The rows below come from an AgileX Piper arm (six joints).
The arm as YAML. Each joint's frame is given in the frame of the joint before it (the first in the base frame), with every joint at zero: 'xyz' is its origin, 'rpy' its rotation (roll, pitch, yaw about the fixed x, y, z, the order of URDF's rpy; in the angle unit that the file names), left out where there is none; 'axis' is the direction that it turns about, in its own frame. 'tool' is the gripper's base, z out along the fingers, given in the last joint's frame.
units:
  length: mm
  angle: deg
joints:
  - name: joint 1
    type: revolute
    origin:
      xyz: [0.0, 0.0, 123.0]
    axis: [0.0, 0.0, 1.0]
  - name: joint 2
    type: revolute
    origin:
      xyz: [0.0, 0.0, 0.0]
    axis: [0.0, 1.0, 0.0]
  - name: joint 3
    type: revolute
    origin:
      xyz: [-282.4, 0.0, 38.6]
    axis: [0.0, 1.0, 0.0]
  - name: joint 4
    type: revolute
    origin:
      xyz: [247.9, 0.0, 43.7]
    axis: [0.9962, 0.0, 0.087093]
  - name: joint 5
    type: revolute
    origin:
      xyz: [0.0, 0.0, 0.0]
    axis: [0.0, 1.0, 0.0]
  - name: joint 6
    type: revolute
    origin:
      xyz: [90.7, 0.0, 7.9]
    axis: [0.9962, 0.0, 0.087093]
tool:
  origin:
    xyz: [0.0, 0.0, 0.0]
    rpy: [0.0, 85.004, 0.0]
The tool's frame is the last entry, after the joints.
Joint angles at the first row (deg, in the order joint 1, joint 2, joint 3, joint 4, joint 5, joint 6):
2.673, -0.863, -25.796, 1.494, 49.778, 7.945
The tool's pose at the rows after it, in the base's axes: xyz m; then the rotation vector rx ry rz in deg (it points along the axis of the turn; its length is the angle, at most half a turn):
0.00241, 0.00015, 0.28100, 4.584, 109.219, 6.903
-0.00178, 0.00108, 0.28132, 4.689, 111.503, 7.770
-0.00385, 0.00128, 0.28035, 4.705, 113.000, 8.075
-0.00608, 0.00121, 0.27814, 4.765, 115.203, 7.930
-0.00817, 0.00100, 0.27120, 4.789, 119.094, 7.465
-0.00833, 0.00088, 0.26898, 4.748, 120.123, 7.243
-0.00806, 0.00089, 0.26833, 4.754, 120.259, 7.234
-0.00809, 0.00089, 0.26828, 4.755, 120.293, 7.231
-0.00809, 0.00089, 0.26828, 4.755, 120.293, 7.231
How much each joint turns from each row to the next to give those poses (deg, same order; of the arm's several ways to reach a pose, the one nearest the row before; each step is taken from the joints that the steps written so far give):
-0.002, 0.001, -0.959, -1.464, 2.046, -0.470
0.000, 0.000, -1.064, 0.861, 3.322, 0.001
0.129, -0.041, -0.371, 0.209, 1.896, 0.105
0.000, 0.000, -0.290, -0.001, 2.491, 0.001
0.000, -0.097, 0.377, -0.113, 3.614, -0.104
0.000, 0.000, 0.233, -0.085, 0.799, -0.080
0.003, 0.002, 0.136, -0.002, -0.002, 0.002
-0.001, -0.002, 0.000, 0.000, 0.035, -0.001
0.000, 0.000, 0.000, 0.000, 0.000, 0.000

